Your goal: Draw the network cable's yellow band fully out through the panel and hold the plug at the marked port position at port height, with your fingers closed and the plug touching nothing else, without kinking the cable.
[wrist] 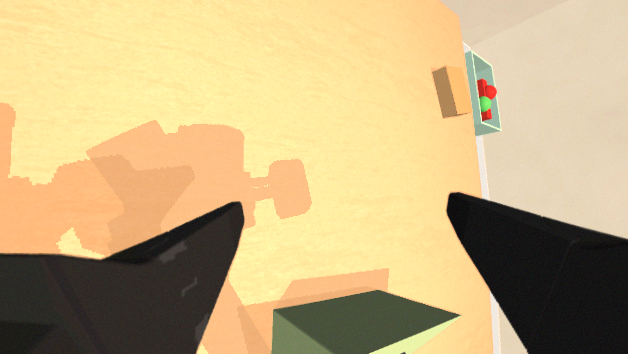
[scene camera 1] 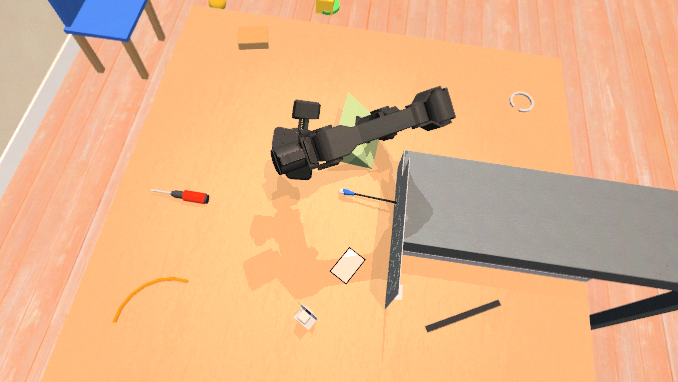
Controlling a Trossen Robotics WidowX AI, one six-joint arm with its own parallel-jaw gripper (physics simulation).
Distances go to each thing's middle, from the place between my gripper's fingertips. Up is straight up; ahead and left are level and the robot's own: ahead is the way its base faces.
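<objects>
The grey panel (scene camera 1: 401, 210) has my gripper 70 mm above it, 250 mm short of it and 280 mm to the right of it. As for the tan block (wrist: 449, 81), it rests 160 mm below my hand, and it is also 470 mm behind my hand and 200 mm to the right of it.
</objects>
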